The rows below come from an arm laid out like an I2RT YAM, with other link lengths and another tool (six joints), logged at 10 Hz.
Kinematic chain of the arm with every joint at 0, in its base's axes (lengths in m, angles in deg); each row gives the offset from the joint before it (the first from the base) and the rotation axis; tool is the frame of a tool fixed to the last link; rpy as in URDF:
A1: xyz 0 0 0.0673 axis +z
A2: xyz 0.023 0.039 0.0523 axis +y
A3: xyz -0.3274 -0.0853 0 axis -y
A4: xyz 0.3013 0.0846 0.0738 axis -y
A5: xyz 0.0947 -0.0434 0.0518 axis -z
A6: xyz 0.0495 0 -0.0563 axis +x
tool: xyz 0.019 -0.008 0.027 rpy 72.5 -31.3 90
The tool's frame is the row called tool.
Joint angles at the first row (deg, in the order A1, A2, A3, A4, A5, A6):
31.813, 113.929, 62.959, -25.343, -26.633, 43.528
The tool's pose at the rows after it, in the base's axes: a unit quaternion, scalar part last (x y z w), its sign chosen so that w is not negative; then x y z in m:
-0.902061 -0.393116 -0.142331 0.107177 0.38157 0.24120 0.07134
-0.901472 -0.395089 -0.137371 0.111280 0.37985 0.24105 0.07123
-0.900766 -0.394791 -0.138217 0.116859 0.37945 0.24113 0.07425
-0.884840 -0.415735 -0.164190 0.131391 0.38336 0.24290 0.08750
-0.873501 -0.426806 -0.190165 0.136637 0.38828 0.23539 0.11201
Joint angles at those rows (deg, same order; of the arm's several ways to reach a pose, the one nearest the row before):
31.812, 113.930, 62.960, -25.431, -26.655, 43.527
31.813, 113.908, 62.981, -26.064, -27.223, 43.266
31.747, 113.492, 62.980, -26.282, -27.857, 43.266
31.331, 112.049, 63.199, -25.999, -29.452, 39.987
29.977, 109.056, 63.701, -27.724, -30.283, 36.993

